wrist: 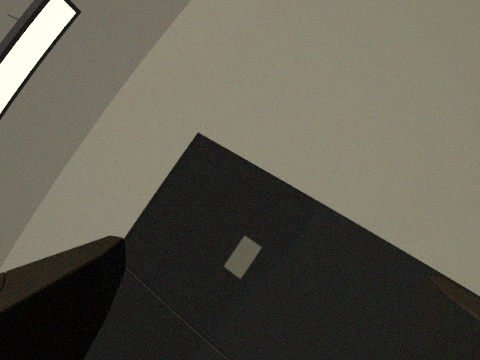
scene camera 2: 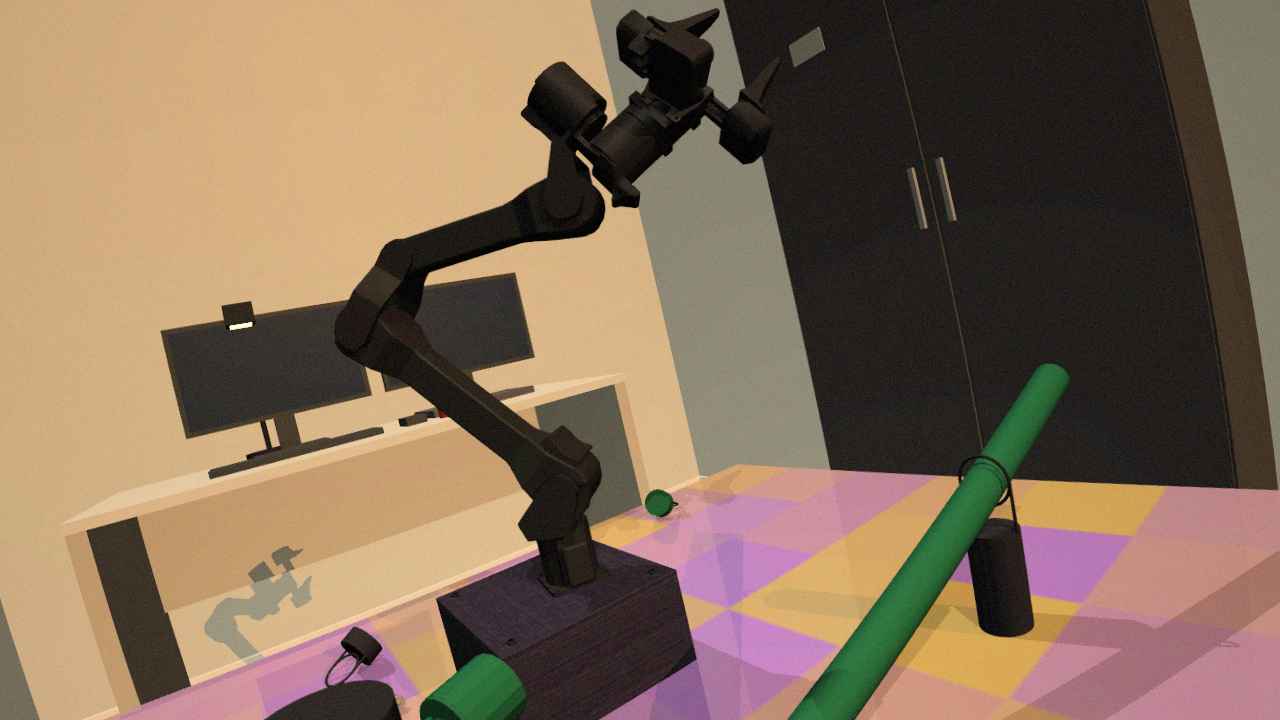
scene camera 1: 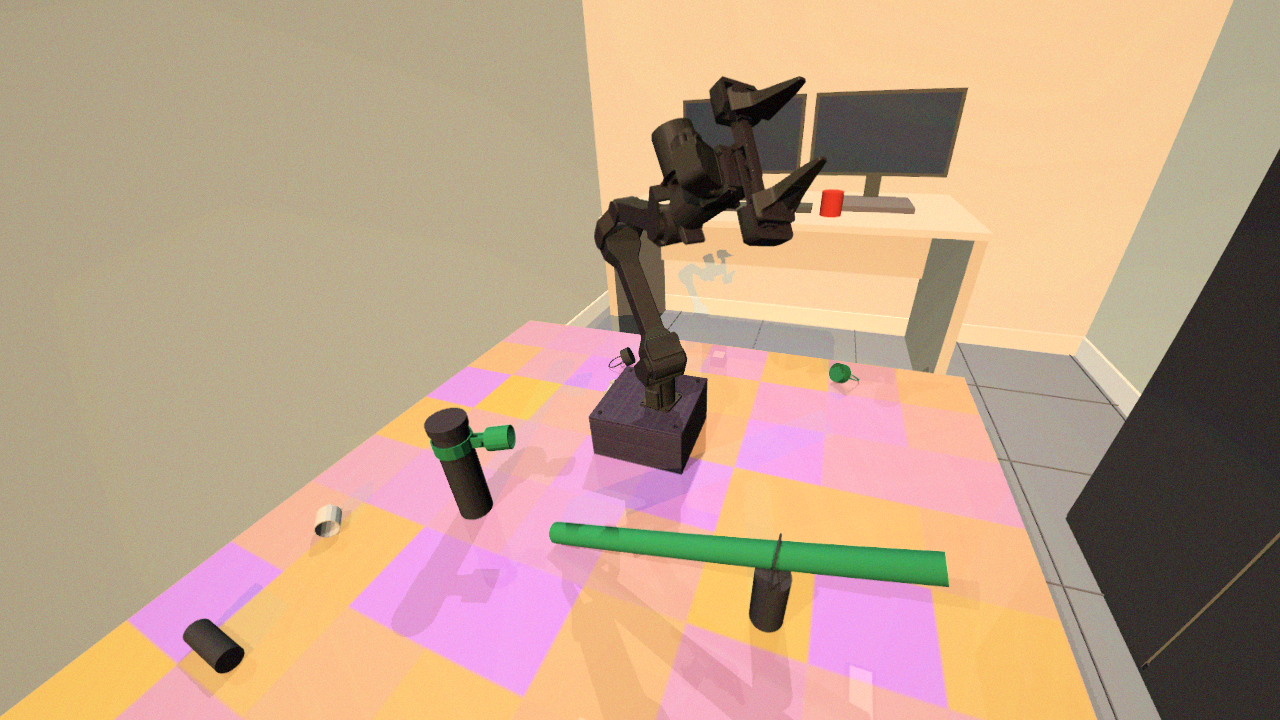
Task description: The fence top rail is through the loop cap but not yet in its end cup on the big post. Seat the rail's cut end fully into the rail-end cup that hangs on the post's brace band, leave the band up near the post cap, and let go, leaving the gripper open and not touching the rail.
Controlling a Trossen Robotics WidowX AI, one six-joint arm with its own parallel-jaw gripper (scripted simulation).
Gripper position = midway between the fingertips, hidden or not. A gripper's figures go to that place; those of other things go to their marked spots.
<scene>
My gripper (scene camera 1: pixel 813 117) is 0.50 m from the lens. A green rail (scene camera 1: pixel 745 552): 0.60 m from the lens. A green rail-end cup (scene camera 1: pixel 495 438) is 0.75 m from the lens. A big dark post (scene camera 1: pixel 465 476): 0.81 m from the lens. The marked spots on the big dark post and the green rail are 0.47 m apart.
</scene>
